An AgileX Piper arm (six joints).
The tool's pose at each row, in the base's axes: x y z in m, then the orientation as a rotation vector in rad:
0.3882 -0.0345 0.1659 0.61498 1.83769 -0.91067
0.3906 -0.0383 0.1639 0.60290 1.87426 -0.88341
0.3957 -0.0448 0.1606 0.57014 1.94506 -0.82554
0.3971 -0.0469 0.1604 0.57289 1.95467 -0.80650
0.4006 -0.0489 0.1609 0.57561 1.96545 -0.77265
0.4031 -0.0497 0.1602 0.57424 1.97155 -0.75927
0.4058 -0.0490 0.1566 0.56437 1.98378 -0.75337
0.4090 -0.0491 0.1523 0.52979 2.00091 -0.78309
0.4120 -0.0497 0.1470 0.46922 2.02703 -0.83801
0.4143 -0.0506 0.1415 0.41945 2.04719 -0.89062
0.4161 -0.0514 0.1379 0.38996 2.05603 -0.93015
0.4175 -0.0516 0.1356 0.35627 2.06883 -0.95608
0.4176 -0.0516 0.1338 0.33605 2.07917 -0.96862
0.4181 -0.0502 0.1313 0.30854 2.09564 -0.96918
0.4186 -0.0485 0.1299 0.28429 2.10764 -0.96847
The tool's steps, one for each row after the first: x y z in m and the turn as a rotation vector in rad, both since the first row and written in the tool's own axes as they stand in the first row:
0.0007 0.0002 0.0049 -0.02973 0.02502 -0.00862
0.0015 0.0011 0.0137 -0.09381 0.07052 -0.02856
0.0011 0.0010 0.0162 -0.10689 0.08014 -0.02200
-0.0009 0.0022 0.0195 -0.13022 0.09117 -0.00887
-0.0013 0.0038 0.0217 -0.14072 0.09612 -0.00586
0.0009 0.0073 0.0235 -0.15058 0.10242 -0.01380
0.0035 0.0110 0.0264 -0.14746 0.10146 -0.05443
0.0071 0.0146 0.0299 -0.13913 0.09785 -0.12536
0.0111 0.0175 0.0333 -0.12659 0.09522 -0.18671
0.0136 0.0195 0.0358 -0.11290 0.09180 -0.22578
0.0151 0.0212 0.0373 -0.11059 0.09053 -0.26240
0.0167 0.0218 0.0378 -0.11149 0.09224 -0.28403
0.0188 0.0238 0.0376 -0.12418 0.09643 -0.30662
0.0199 0.0256 0.0369 -0.13583 0.09809 -0.32500

